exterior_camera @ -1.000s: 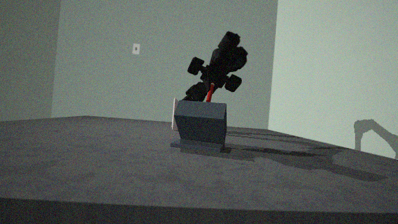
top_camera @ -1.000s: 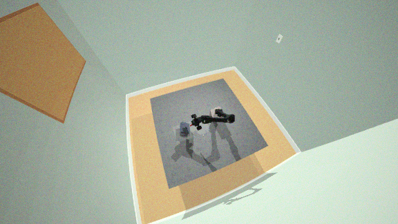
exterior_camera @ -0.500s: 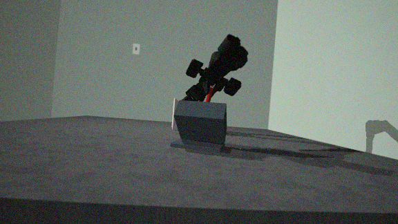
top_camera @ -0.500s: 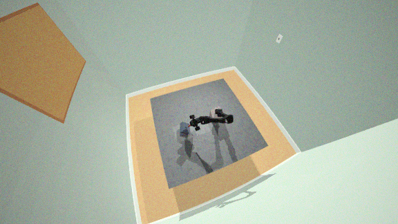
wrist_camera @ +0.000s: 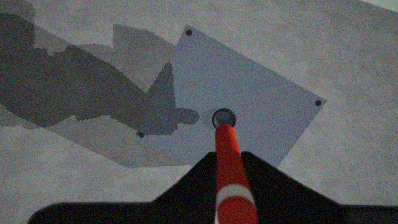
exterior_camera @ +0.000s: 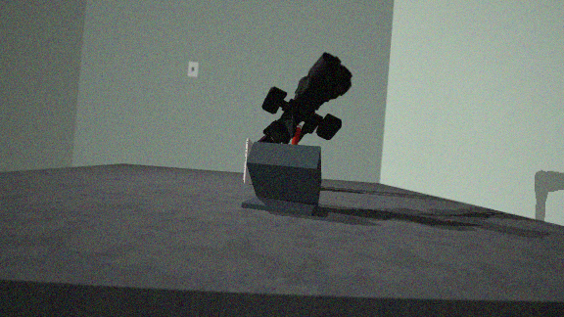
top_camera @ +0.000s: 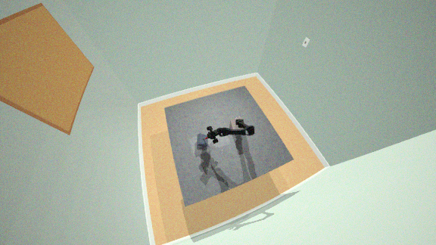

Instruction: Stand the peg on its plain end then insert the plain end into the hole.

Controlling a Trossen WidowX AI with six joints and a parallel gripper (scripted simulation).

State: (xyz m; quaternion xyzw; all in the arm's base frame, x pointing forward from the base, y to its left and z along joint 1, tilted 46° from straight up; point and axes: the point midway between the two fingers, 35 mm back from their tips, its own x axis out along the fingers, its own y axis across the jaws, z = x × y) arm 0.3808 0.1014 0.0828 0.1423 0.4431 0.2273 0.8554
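Right now my gripper tip is 70 mm above the sloped panel, 60 mm short of it and 10 mm to the left of it. Round my gripper tip: thin base plate (130 mm below, 80 mm ahead, 20 mm to the right); red peg (10 mm behind, 10 mm above).
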